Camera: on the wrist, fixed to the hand. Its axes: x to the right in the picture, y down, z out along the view.
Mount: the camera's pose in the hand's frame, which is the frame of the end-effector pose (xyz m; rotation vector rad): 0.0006 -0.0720 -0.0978 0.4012 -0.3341 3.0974
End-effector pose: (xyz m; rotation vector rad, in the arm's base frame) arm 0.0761 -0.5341 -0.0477 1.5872 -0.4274 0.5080
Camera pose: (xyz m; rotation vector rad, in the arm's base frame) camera 0.1100 -0.4310 -0.1022 0.2050 1.9105 -1.5509
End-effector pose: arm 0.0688 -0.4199 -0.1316 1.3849 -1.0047 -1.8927
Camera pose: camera 0.1606 -0.4038 -0.2094 -0.9524 -1.4732 0.6496
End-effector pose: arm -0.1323 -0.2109 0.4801 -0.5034 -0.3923 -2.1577
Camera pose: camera -0.2118 -0.2133 0.3883 -0.4029 0.0894 0.9783
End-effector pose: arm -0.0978 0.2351 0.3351 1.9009 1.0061 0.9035
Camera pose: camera -0.2028 0.2927 0.3152 -1.2100 1.8554 -0.6507
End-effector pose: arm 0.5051 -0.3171 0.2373 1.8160 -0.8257 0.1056
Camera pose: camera 0.5774 -0.2210 0.2203 0.7599 2.2789 -1.4053
